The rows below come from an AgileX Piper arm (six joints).
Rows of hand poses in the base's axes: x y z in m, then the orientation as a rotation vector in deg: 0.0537, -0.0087, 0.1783, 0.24, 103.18, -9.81; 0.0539, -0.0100, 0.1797, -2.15, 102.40, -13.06; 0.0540, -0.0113, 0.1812, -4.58, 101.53, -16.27; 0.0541, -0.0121, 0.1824, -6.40, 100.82, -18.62; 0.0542, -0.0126, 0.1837, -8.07, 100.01, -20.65; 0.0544, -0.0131, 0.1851, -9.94, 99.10, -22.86; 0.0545, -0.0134, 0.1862, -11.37, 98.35, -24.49; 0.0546, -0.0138, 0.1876, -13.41, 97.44, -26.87; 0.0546, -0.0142, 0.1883, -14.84, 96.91, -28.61; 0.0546, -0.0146, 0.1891, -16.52, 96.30, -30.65; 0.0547, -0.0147, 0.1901, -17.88, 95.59, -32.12; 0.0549, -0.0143, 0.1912, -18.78, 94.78, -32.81; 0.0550, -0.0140, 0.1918, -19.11, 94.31, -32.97; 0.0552, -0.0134, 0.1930, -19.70, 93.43, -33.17; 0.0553, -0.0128, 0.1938, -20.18, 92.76, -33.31; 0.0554, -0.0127, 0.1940, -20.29, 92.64, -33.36; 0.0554, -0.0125, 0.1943, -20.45, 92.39, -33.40; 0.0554, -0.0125, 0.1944, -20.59, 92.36, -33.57; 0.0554, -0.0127, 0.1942, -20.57, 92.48, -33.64; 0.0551, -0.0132, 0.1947, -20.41, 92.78, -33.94
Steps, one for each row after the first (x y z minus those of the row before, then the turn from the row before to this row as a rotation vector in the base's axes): 0.0002, -0.0013, 0.0014, -3.55, -0.44, -0.10; 0.0001, -0.0013, 0.0015, -3.56, -0.45, -0.06; 0.0001, -0.0008, 0.0012, -2.64, -0.35, -0.02; 0.0001, -0.0005, 0.0013, -2.36, -0.45, 0.07; 0.0002, -0.0005, 0.0014, -2.61, -0.47, 0.11; 0.0001, -0.0003, 0.0011, -1.96, -0.39, 0.12; 0.0001, -0.0004, 0.0014, -2.83, -0.36, 0.10; 0.0000, -0.0004, 0.0007, -2.02, -0.12, 0.00; 0.0000, -0.0004, 0.0008, -2.37, -0.10, -0.01; 0.0001, -0.0001, 0.0010, -1.83, -0.27, 0.14; 0.0002, 0.0004, 0.0011, -1.07, -0.49, 0.34; 0.0001, 0.0003, 0.0006, -0.36, -0.34, 0.23; 0.0002, 0.0006, 0.0012, -0.59, -0.65, 0.47; 0.0001, 0.0006, 0.0008, -0.46, -0.48, 0.38; 0.0001, 0.0001, 0.0002, -0.11, -0.08, 0.07; 0.0000, 0.0002, 0.0003, -0.15, -0.18, 0.14; 0.0000, 0.0000, 0.0001, -0.20, 0.01, -0.01; 0.0000, -0.0002, -0.0002, -0.02, 0.11, -0.09; -0.0003, -0.0005, 0.0005, -0.06, 0.23, -0.36
